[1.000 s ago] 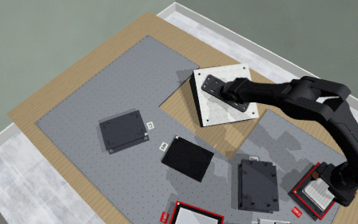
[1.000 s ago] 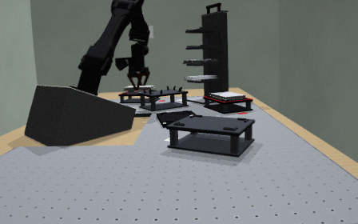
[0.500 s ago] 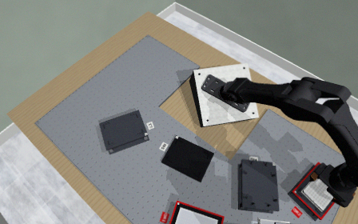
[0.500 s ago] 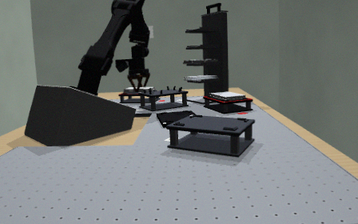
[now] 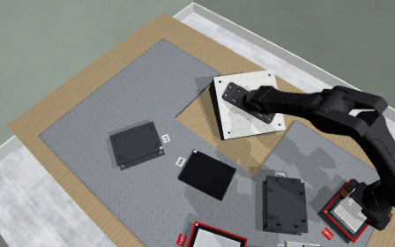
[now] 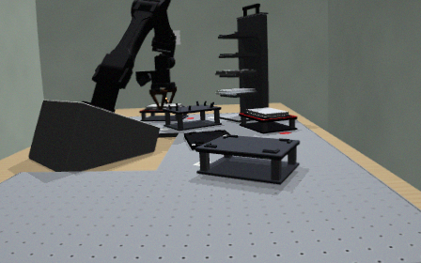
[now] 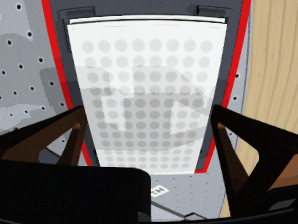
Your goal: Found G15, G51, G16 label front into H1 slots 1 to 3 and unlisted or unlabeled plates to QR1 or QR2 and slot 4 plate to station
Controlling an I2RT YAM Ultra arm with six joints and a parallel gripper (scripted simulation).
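Now: hand 1 cm above the red-bordered quarantine nest. Also, from my hand: flat black pad: 46 cm to the right, 12 cm ahead, 4 cm below; then N6 deck label: 57 cm to the right, 12 cm ahead, 5 cm below; then plate hotel H1: 34 cm ahead, 14 cm above, 9 cm to the right.
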